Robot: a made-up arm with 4 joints.
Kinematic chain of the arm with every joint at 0, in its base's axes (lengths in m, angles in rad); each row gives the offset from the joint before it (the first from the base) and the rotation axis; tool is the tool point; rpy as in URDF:
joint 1: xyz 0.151 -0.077 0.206 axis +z
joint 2: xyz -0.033 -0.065 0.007 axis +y
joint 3: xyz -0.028 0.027 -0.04 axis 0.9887 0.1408 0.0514
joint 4: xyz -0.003 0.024 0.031 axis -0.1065 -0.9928 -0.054
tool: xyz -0.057 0.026 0.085 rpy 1.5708 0 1.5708
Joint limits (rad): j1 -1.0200..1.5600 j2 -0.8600..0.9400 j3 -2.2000..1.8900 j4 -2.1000..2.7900
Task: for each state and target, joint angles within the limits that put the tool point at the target. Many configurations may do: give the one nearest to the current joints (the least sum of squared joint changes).
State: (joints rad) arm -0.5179 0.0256 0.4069 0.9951
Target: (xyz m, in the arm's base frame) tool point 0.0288 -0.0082 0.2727
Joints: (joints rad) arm -0.4748 0.4890 0.7325 1.3488
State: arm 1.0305 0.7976 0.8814 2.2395
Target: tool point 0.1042 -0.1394 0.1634
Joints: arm 1.5573 0.3997 0.7436 2.7900
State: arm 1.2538 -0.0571 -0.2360 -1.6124
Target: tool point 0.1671 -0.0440 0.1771
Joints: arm 0.6502 0.2153 -0.6920 -2.1000
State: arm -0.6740 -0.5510 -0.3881 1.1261
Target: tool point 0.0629 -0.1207 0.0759
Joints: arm 0.2738 -0.2815 -0.7837 1.6393
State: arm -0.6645 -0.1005 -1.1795 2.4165
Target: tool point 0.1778 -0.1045 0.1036
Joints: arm -0.1926 -0.6649 -0.4680 2.5740
